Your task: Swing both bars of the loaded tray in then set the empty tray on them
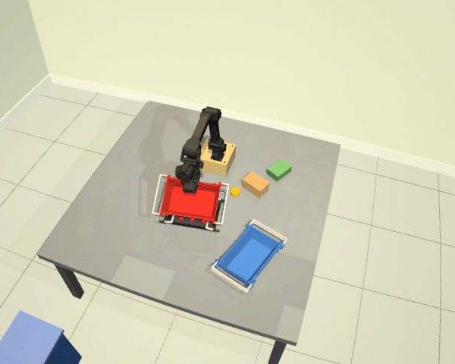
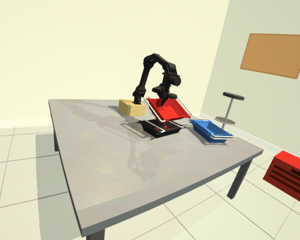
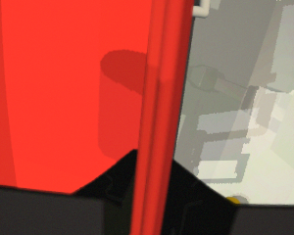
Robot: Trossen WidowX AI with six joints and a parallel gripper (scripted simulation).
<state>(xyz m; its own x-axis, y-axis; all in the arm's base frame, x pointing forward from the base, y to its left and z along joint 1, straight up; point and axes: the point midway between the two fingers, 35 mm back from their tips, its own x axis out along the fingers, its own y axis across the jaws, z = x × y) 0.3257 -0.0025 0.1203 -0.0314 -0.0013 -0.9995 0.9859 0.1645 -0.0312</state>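
My gripper tip is 8 cm short of the red tray and 1 cm to the right of it. The rest, counted from my gripper tip: orange block 25 cm behind, 25 cm to the left, 15 cm below; then green block 41 cm behind, 34 cm to the left, 16 cm below; then yellow disc 18 cm behind, 16 cm to the left, 17 cm below.
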